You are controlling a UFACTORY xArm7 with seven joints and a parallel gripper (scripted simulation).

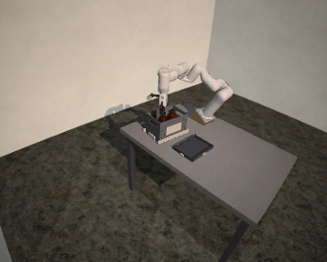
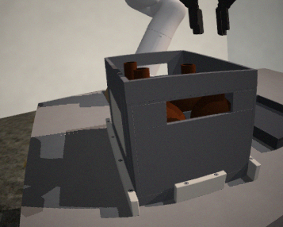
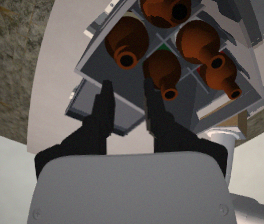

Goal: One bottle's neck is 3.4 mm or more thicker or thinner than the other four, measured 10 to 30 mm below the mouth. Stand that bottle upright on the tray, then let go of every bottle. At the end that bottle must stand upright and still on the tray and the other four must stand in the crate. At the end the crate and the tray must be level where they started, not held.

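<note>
My gripper is now 90 mm past the dark grey crate, 30 mm to the left of it and 160 mm above it. From my hand the other things lie so: dark flat tray (90 mm behind, 260 mm to the left, 230 mm below); then glass bottle (190 mm behind, 60 mm to the right, 150 mm below).
</note>
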